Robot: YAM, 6 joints.
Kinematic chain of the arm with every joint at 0, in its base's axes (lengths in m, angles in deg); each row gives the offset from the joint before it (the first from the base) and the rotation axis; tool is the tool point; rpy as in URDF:
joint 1: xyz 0 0 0.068 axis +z
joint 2: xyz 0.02 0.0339 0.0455 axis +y
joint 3: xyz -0.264 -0.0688 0 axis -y
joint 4: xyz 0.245 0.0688 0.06 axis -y
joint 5: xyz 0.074 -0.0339 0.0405 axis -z
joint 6: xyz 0.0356 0 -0.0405 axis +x
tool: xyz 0 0 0 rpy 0 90 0
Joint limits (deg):
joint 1: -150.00..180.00
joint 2: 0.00..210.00
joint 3: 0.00..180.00
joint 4: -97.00..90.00
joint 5: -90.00..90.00
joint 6: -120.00..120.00
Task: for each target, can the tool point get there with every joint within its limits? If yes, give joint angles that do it. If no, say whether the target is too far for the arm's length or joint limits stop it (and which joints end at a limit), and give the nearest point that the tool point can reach.
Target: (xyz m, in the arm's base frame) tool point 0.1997 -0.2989 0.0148
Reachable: yes | joints -61.46 134.81 69.40 -27.60 -66.37 74.87
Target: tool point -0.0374 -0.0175 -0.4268
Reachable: no: joint limits stop it (at a limit: joint 1, joint 2) | nearest point -0.0738 -0.0415 -0.3411 | short by 0.096 m
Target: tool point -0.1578 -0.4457 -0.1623
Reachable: yes | joints -112.69 176.74 100.85 32.01 -47.79 -2.73
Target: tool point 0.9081 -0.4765 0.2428
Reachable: no: too far | nearest point 0.5674 -0.2977 0.1933 | short by 0.388 m
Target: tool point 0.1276 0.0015 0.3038
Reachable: yes | joints 15.17 30.41 20.09 37.95 63.93 -44.44
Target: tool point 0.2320 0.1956 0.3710
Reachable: yes | joints 44.29 77.92 53.18 52.45 38.16 50.87
